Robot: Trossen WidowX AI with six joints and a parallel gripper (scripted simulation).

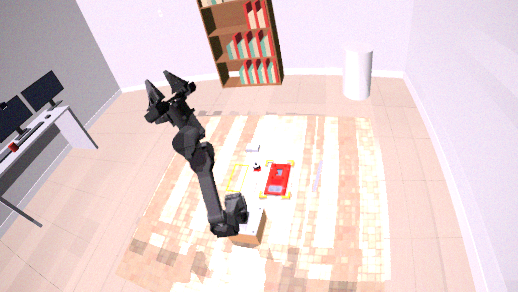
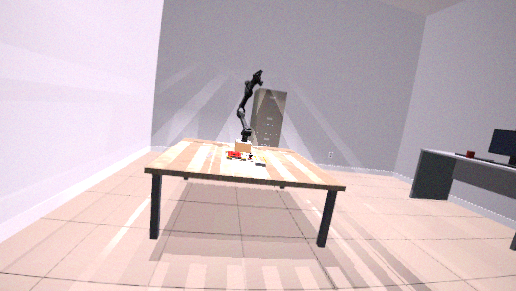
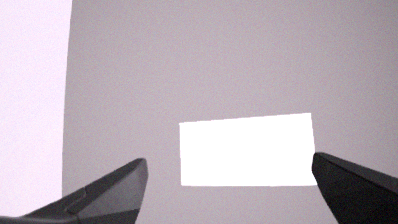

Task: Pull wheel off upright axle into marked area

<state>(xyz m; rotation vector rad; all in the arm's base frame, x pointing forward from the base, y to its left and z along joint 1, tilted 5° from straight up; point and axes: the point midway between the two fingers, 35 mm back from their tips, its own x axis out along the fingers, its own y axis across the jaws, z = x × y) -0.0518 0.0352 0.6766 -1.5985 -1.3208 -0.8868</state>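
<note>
Now: gripper tip 780 mm above the wheel, 350 mm short of it and 70 mm to the left of it. From my gripper tip the other things lie so: thin pale rod 810 mm below, 410 mm to the right, 310 mm ahead; white block 800 mm below, 520 mm ahead, 20 mm to the right.
</note>
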